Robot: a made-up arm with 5 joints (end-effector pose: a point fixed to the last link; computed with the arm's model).
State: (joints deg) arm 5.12 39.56 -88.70 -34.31 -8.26
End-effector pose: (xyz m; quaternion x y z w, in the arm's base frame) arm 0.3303 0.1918 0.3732 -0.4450 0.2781 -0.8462 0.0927
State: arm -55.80 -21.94 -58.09 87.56 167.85
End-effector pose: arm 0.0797 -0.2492 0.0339 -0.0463 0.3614 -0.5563 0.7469
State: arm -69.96 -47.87 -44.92 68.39 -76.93
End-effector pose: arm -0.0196 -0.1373 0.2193 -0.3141 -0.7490 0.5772 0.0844
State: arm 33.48 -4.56 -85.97 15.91 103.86
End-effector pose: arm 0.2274 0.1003 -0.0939 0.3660 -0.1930 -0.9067 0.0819
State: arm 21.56 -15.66 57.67 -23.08 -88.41
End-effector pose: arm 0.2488 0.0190 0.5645 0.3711 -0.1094 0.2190 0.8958
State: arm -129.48 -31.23 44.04 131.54 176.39
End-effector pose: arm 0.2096 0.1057 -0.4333 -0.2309 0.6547 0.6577 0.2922
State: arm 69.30 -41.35 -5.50 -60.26 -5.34
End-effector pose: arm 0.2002 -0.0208 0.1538 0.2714 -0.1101 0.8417 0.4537
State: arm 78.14 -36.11 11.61 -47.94 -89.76
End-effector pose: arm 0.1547 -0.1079 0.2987 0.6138 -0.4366 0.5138 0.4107
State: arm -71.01 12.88 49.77 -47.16 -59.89
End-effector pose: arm 0.7131 0.0369 0.1602 0.6085 0.4225 0.1720 0.6493
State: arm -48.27 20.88 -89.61 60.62 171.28
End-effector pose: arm 0.2400 0.0008 -0.1268 0.4493 0.0705 -0.7326 0.5064
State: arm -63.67 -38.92 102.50 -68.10 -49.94
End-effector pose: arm 0.4107 0.2908 -0.0519 0.4664 0.8038 0.2596 0.2625
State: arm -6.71 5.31 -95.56 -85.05 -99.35
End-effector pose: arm 0.4309 0.1534 0.0480 -0.6773 0.5313 0.1629 0.4822
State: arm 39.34 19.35 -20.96 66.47 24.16
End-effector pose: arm -0.0575 -0.1761 0.3294 0.2462 0.6885 0.4673 0.4969
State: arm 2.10 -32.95 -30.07 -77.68 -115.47
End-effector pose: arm 0.2767 -0.1056 -0.0127 0.8371 -0.4961 -0.2166 0.0789
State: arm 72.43 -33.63 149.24 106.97 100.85
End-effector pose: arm 0.1912 0.6268 0.1082 0.8419 0.1620 -0.4323 0.2796
